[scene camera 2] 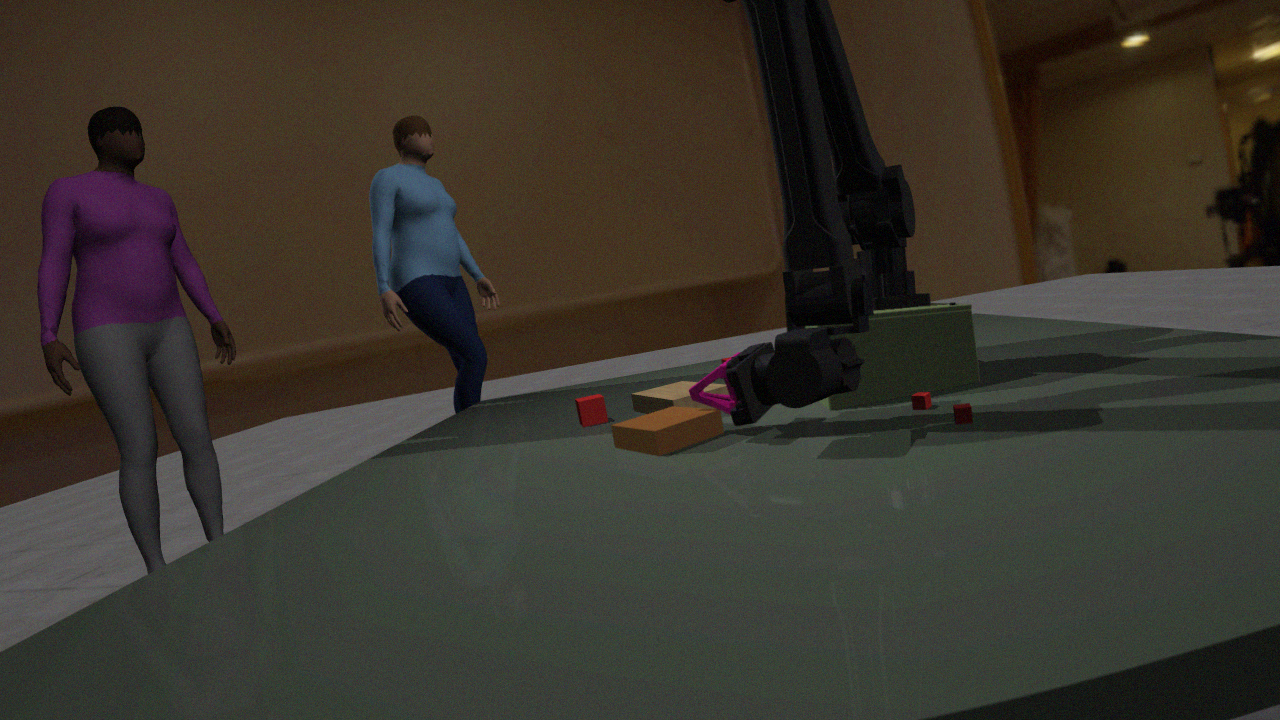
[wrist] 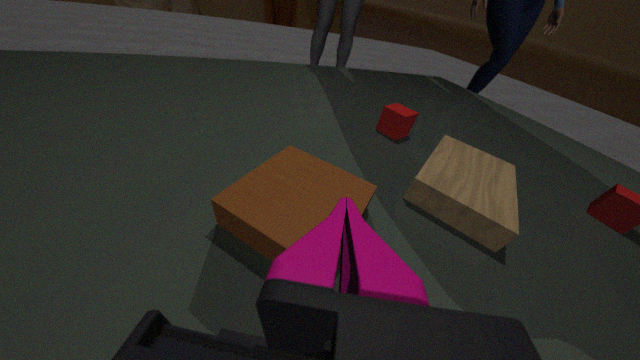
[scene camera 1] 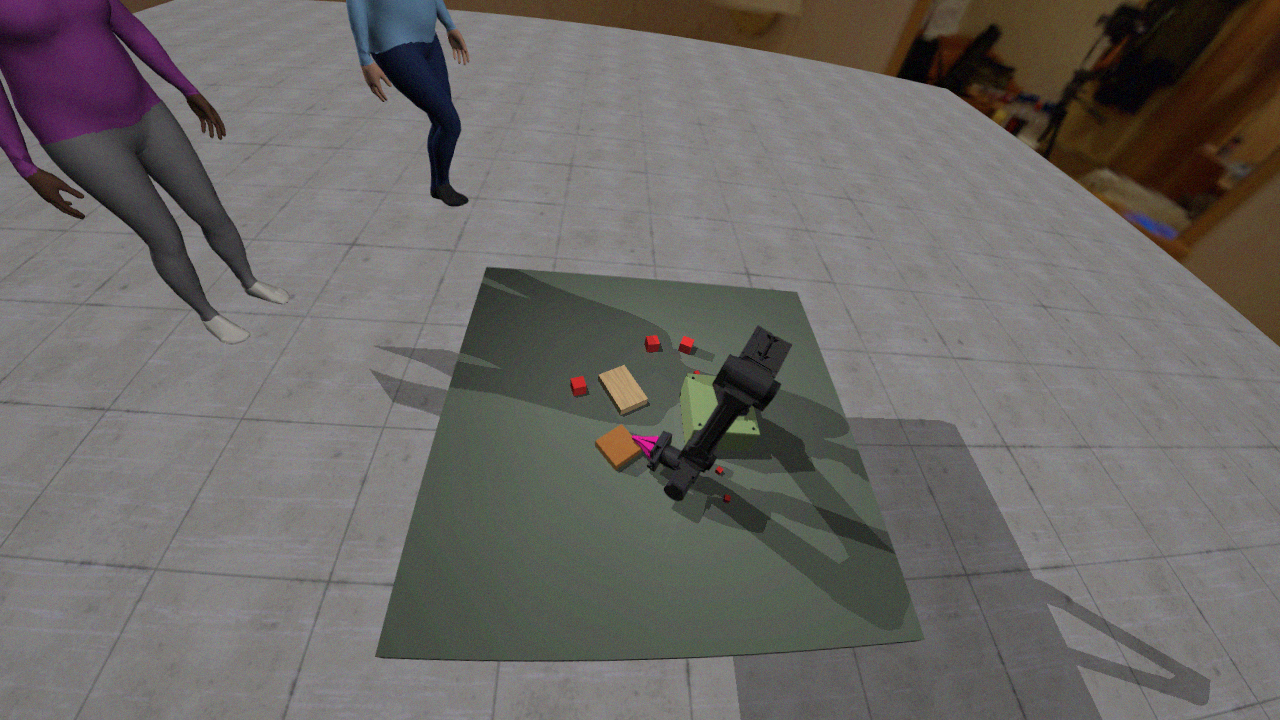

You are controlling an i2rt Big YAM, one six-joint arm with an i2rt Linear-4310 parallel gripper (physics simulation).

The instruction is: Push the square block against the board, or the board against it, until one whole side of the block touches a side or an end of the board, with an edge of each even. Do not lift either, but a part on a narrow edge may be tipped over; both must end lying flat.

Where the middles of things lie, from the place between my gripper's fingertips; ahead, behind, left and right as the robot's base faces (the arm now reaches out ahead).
I see the orange square block (scene camera 2: 664, 431) 4 cm ahead of my hand, 1 cm to the left of it and 3 cm below it. Also, from my hand: pale tan board (scene camera 2: 677, 394) (19 cm to the right, 3 cm below).
